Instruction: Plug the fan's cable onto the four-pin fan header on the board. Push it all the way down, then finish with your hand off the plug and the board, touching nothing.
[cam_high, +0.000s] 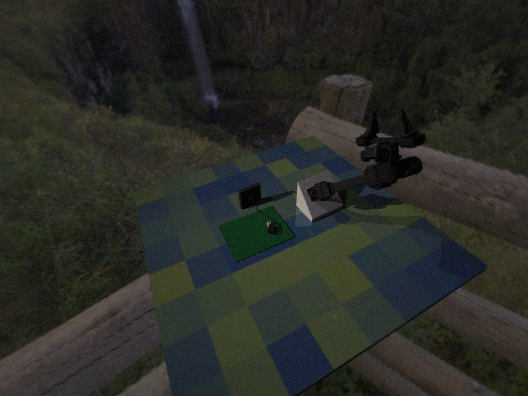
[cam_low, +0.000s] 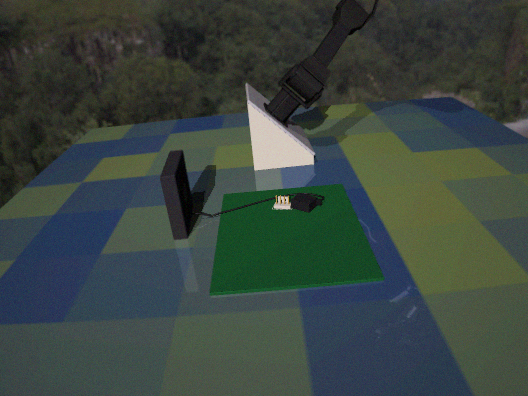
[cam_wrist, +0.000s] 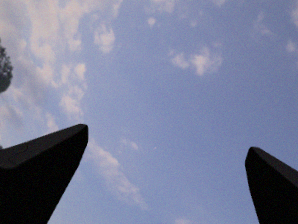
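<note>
The black plug lies 65 cm below my gripper tip, 28 cm to the right of it and 22 cm ahead of it. Also, from my gripper tip: white four-pin fan header: 66 cm below, 32 cm to the right, 21 cm ahead; then black fan: 60 cm below, 50 cm to the right, 22 cm ahead; then green board: 67 cm below, 32 cm to the right, 29 cm ahead.
</note>
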